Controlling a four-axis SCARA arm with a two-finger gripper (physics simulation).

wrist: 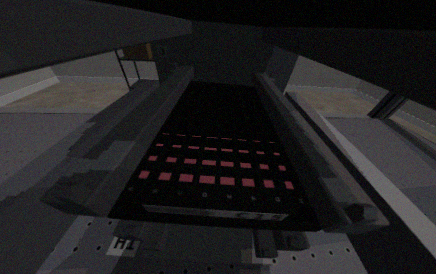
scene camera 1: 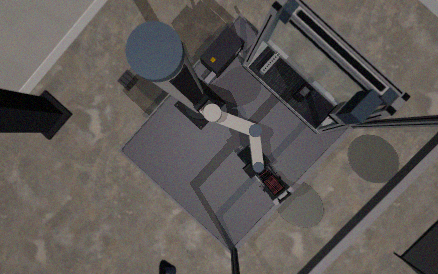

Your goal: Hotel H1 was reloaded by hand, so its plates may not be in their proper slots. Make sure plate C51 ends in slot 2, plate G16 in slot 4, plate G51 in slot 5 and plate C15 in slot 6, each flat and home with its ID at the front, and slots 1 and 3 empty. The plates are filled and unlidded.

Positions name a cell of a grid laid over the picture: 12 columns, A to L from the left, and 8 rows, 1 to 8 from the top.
In view: the gripper (wrist: G3) and a plate C15 (wrist: G5).
